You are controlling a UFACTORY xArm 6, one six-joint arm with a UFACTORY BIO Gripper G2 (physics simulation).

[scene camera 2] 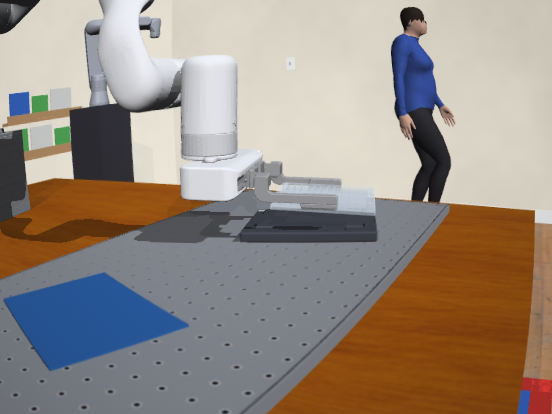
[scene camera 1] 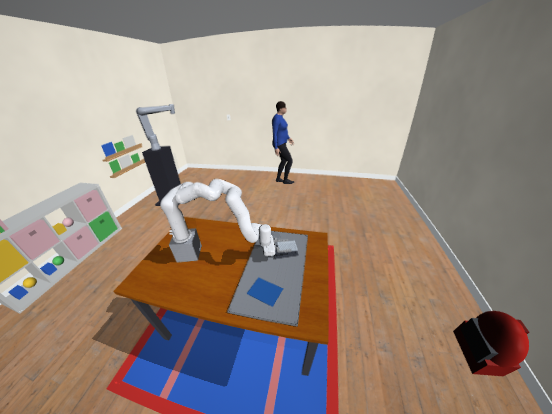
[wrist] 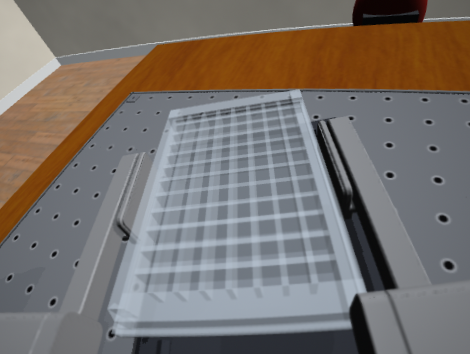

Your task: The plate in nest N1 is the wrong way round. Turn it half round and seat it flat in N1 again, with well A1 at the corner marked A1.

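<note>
A clear well plate is held between the two fingers of my gripper, which is shut on its long sides. In scene camera 2 the plate is roughly level, a little above the dark nest; a gap shows between them. Part of the nest shows beneath the plate's near end in the wrist view. I cannot make out the A1 mark on the nest or which corner of the plate has well A1.
The nest stands on a grey perforated board on the wooden table. A flat blue square lies on the board. A person stands beyond the table.
</note>
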